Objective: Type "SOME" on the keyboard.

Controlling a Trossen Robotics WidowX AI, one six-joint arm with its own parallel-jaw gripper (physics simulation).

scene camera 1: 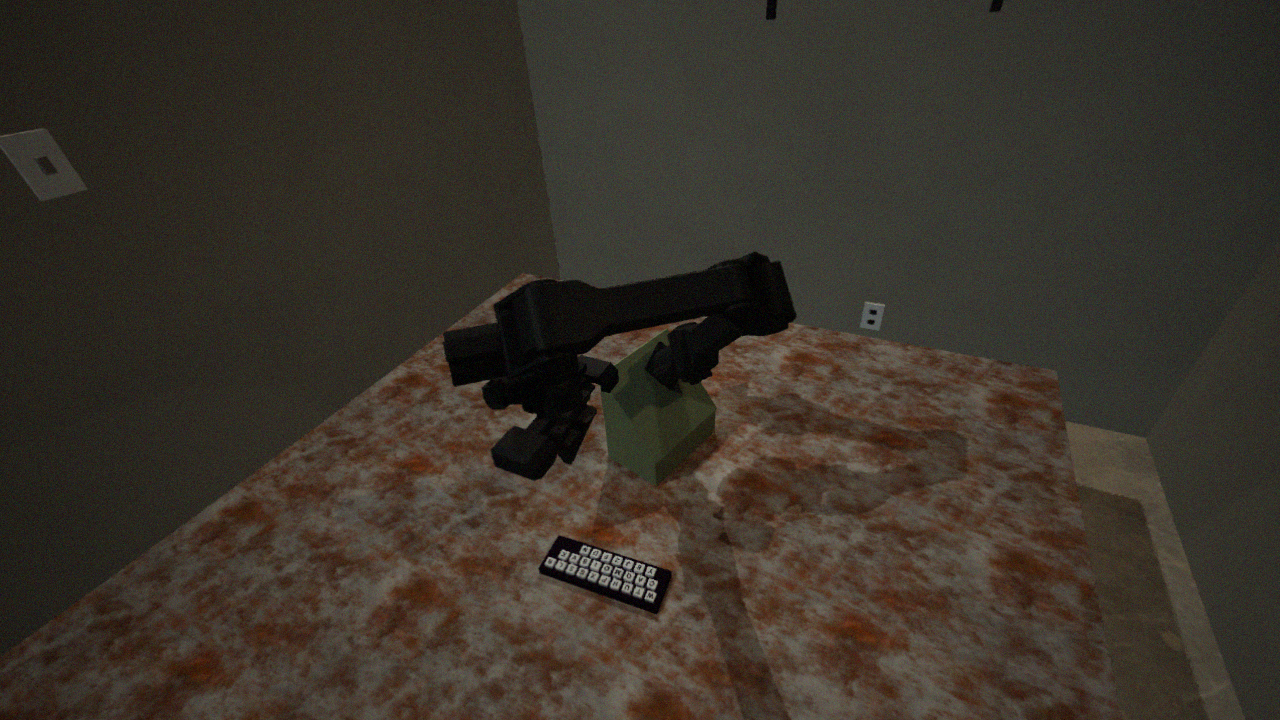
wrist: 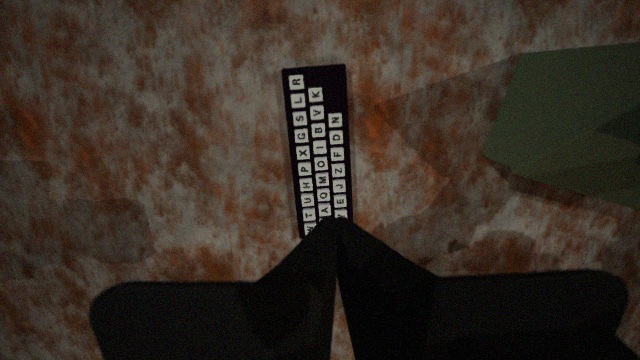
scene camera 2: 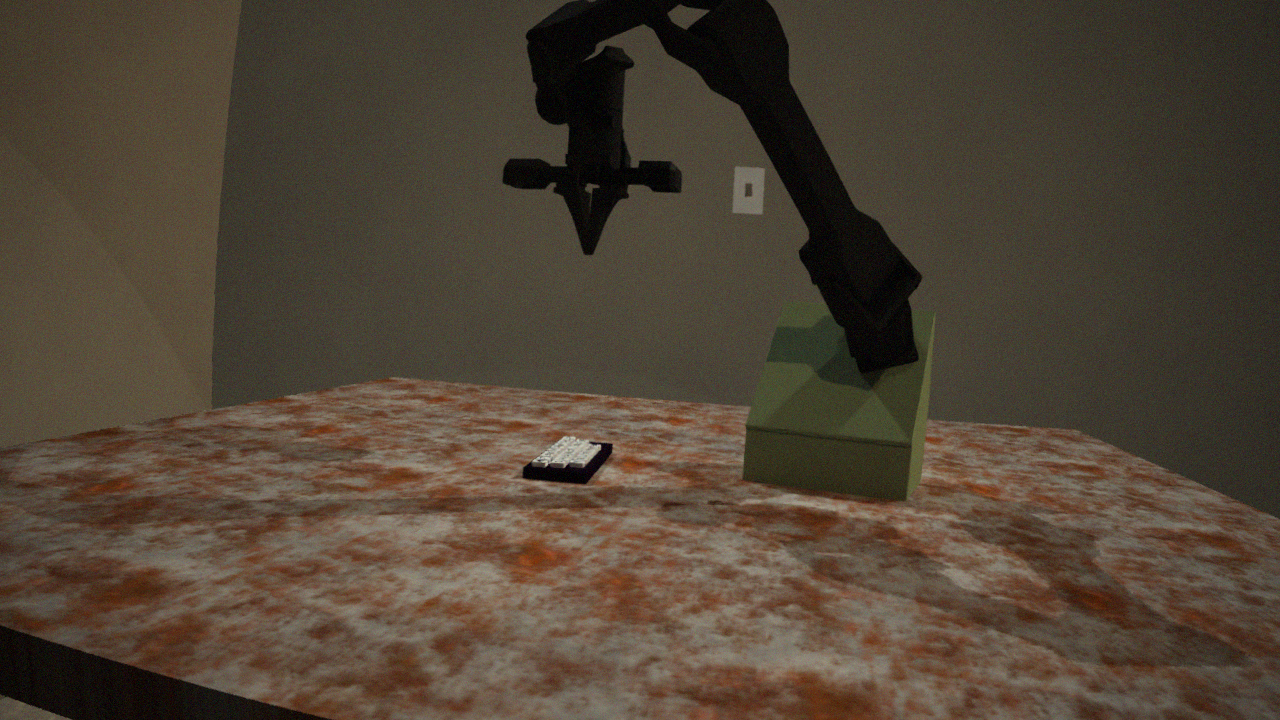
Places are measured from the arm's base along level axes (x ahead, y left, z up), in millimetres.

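Pixels of known places: gripper, fingertip midpoint: (scene camera 1: pixel 568 461) (wrist: pixel 334 229) (scene camera 2: pixel 588 254); arm's base, link origin: (scene camera 1: pixel 665 366) (scene camera 2: pixel 882 344).
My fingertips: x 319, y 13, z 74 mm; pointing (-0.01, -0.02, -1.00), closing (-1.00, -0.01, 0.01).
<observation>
For each thing: its top centre in the pictures, then the offset to it from my fingertips. Level surfaces: height alone.
- small black keyboard, top centre: (wrist: pixel 320 160) (scene camera 2: pixel 572 449) (scene camera 1: pixel 603 567) dx -1, dy +28, dz -206 mm
- S key, top centre: (wrist: pixel 299 118) (scene camera 1: pixel 571 568) dx +19, dy -14, dz -206 mm
- O key, top centre: (wrist: pixel 321 164) (scene camera 1: pixel 606 568) dx -2, dy +32, dz -206 mm
- M key, top centre: (wrist: pixel 322 180) (scene camera 1: pixel 617 572) dx -3, dy +50, dz -206 mm
- E key, top centre: (wrist: pixel 340 201) (scene camera 1: pixel 639 567) dx -22, dy +75, dz -206 mm
- grey table, surface height: dz -223 mm
A small black keyboard (scene camera 1: pixel 605 574) (scene camera 2: pixel 567 458) (wrist: pixel 327 76) with white letter keys lies flat on the table. In the wrist view its rows run up and down. The S key (wrist: pixel 299 118) is in the left row, the O key (wrist: pixel 321 163) and M key (wrist: pixel 323 179) are adjacent in the middle row, and the E key (wrist: pixel 340 201) is in the right row. My gripper (scene camera 1: pixel 566 458) (scene camera 2: pixel 588 251) (wrist: pixel 334 229) is shut and empty, pointing down high above the table. In the wrist view its tips cover the keyboard's lower end, hiding some keys there.
A green angular block (scene camera 1: pixel 657 434) (scene camera 2: pixel 832 456) (wrist: pixel 565 120) stands on the mottled orange and grey table (scene camera 1: pixel 895 582) (scene camera 2: pixel 402 608) (wrist: pixel 150 125), under the arm's base. In the wrist view it is right of the keyboard. Walls stand behind the table.
</observation>
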